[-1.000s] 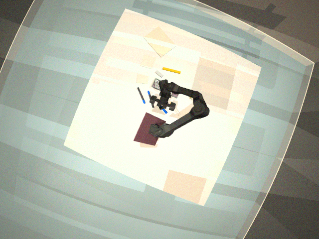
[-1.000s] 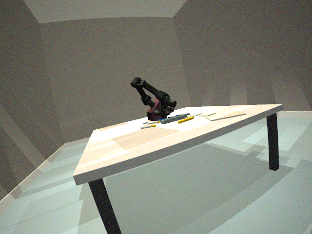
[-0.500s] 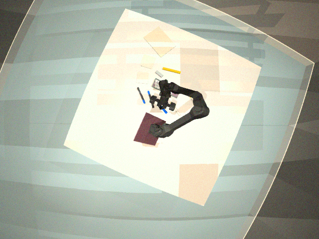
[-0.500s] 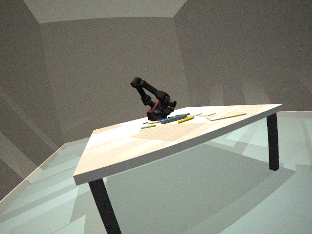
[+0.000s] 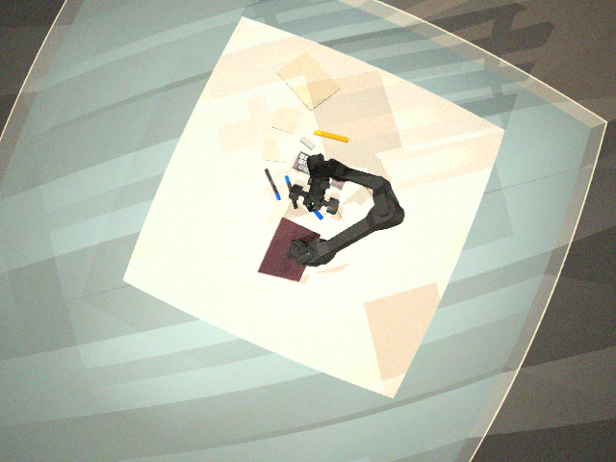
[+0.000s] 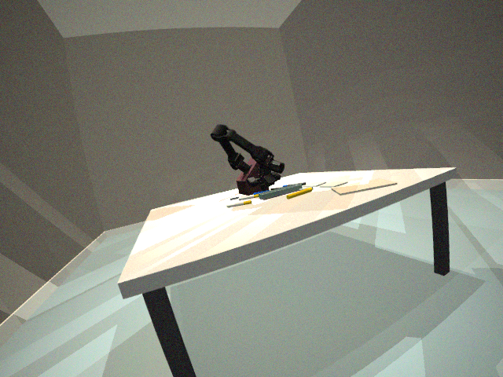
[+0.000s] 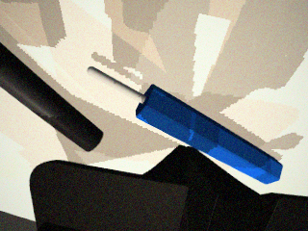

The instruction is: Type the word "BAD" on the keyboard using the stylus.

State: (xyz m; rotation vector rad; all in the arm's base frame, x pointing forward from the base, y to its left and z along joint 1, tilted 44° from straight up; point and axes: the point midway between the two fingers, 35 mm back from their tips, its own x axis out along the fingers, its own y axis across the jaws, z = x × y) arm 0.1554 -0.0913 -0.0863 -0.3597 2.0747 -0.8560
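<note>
Now: gripper tip 3 cm short of the stylus and 1 cm to the right of it. Also, from my gripper tip: yellow bar 32 cm ahead, 1 cm to the left; grey block 27 cm ahead, 9 cm to the left, 1 cm below.
</note>
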